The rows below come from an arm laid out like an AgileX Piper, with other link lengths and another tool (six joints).
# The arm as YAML. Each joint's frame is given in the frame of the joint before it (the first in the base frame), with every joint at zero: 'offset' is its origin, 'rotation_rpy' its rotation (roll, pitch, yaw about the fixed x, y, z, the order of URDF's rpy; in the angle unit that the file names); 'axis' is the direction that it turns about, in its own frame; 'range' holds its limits. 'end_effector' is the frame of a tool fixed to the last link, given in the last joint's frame.
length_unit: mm
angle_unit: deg
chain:
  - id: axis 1
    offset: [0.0, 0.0, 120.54]
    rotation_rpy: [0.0, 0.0, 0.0]
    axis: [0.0, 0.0, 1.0]
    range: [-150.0, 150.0]
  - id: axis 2
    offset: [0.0, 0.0, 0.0]
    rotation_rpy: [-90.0, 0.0, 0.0]
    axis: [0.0, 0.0, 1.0]
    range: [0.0, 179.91]
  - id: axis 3
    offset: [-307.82, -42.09, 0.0]
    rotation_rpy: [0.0, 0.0, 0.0]
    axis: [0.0, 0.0, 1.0]
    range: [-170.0, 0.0]
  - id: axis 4
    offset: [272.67, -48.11, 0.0]
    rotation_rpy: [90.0, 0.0, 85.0]
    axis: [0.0, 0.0, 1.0]
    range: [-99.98, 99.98]
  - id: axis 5
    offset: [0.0, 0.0, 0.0]
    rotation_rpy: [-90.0, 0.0, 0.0]
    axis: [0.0, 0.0, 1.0]
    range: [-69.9, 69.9]
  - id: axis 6
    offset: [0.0, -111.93, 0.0]
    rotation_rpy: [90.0, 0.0, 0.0]
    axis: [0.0, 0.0, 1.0]
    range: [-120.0, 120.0]
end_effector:
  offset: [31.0, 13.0, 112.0]
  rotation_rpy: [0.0, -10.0, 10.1]
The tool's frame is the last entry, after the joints.
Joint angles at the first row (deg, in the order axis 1, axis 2, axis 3, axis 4, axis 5, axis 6):
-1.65 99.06 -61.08 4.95 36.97 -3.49
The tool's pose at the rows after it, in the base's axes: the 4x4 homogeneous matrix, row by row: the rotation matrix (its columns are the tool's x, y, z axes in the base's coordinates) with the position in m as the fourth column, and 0 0 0 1 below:
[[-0.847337, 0.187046, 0.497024, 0.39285], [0.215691, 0.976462, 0.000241, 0.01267], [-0.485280, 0.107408, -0.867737, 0.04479], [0, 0, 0, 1]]
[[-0.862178, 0.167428, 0.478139, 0.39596], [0.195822, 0.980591, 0.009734, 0.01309], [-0.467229, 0.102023, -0.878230, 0.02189], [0, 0, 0, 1]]
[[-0.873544, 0.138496, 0.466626, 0.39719], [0.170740, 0.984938, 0.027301, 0.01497], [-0.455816, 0.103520, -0.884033, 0.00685], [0, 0, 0, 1]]
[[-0.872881, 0.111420, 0.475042, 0.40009], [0.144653, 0.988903, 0.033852, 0.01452], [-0.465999, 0.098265, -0.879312, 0.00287], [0, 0, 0, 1]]
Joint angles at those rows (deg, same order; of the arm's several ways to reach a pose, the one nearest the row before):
-1.65 102.95 -61.08 4.97 33.27 -3.54
-1.65 106.54 -61.08 5.88 31.00 -5.68
-1.65 108.89 -61.08 7.62 29.55 -8.89
-1.65 109.56 -61.08 8.16 28.39 -10.99

